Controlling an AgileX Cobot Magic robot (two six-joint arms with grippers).
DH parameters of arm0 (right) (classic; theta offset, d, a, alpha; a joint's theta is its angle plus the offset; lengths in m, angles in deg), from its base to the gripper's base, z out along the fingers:
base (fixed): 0 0 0 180
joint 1: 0 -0.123 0 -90
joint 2: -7.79 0 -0.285 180
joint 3: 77.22 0 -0.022 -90
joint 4: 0 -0.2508 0 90
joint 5: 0 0 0.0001 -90
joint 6: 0 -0.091 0 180
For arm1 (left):
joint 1: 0 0.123 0 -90
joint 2: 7.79 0 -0.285 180
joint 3: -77.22 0 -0.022 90
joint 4: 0 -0.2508 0 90
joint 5: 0 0 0.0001 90
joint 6: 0 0.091 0 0
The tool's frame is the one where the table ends.
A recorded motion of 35 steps. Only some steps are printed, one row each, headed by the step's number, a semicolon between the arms.
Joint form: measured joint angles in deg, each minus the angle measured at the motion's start. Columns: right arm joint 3, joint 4, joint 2, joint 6, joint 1, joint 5; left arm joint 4, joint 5, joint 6, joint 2, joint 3, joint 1.
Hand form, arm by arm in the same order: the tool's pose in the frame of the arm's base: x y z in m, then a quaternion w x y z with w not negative. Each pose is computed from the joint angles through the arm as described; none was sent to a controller.
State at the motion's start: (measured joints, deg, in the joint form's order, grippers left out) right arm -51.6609 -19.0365 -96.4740 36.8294 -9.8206 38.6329; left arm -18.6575 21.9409 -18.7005 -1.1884 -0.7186 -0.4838
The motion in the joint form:
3: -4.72 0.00 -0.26 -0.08 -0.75 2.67; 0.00 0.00 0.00 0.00 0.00 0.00
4: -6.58 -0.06 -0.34 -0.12 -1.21 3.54; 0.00 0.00 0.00 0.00 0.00 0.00
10: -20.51 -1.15 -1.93 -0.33 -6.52 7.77; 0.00 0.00 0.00 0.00 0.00 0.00
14: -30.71 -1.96 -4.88 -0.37 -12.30 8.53; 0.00 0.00 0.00 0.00 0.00 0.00
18: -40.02 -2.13 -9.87 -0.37 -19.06 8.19; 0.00 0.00 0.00 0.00 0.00 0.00
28: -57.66 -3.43 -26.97 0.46 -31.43 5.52; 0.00 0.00 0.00 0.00 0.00 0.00
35: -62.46 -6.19 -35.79 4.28 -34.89 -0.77; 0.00 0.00 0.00 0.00 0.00 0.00
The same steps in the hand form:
3: 0.3026 0.0764 0.1858 0.13934 -0.29170 0.94165 0.09371; 0.0516 0.0105 0.1774 0.60537 -0.04200 0.79392 0.03817
4: 0.3074 0.0803 0.1930 0.14715 -0.29705 0.93862 0.09543; 0.0516 0.0105 0.1774 0.60537 -0.04200 0.79392 0.03817
10: 0.3364 0.1223 0.2459 0.21379 -0.34561 0.90678 0.11225; 0.0516 0.0105 0.1774 0.60537 -0.04200 0.79392 0.03817
14: 0.3495 0.1679 0.2775 0.26298 -0.39026 0.87295 0.12844; 0.0516 0.0105 0.1774 0.60537 -0.04200 0.79392 0.03817
18: 0.3547 0.2231 0.2911 0.29358 -0.43929 0.83648 0.14539; 0.0516 0.0105 0.1774 0.60537 -0.04200 0.79392 0.03817
28: 0.3555 0.3440 0.2510 0.30275 -0.51964 0.77762 0.18338; 0.0516 0.0105 0.1774 0.60537 -0.04200 0.79392 0.03817
35: 0.3571 0.3871 0.2047 0.31968 -0.54006 0.75399 0.19401; 0.0516 0.0105 0.1774 0.60537 -0.04200 0.79392 0.03817

